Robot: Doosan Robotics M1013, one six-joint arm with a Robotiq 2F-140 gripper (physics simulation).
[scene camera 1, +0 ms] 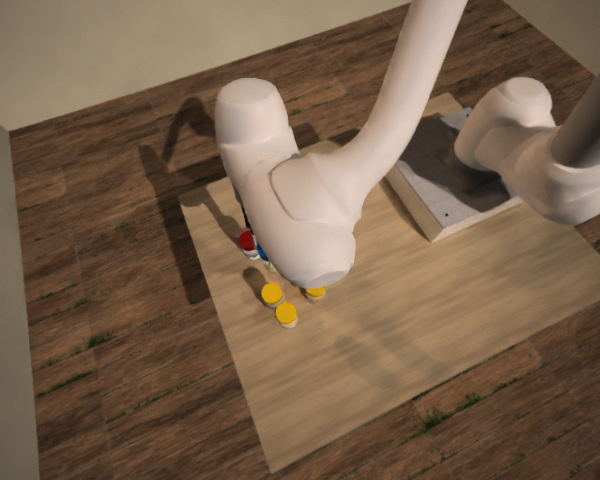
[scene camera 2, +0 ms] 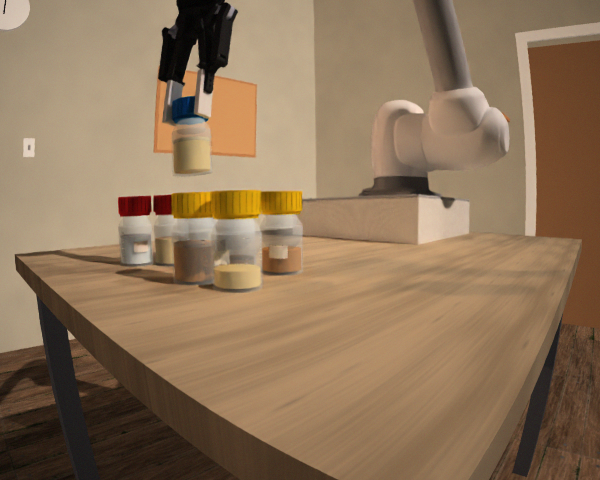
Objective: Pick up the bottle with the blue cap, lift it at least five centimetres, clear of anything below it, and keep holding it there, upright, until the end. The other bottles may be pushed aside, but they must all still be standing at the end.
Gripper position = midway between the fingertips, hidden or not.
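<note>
Yellow-capped bottle (scene camera 2: 282, 232). Yellow-capped bottle (scene camera 2: 191, 234). My gripper (scene camera 2: 185, 119).
</note>
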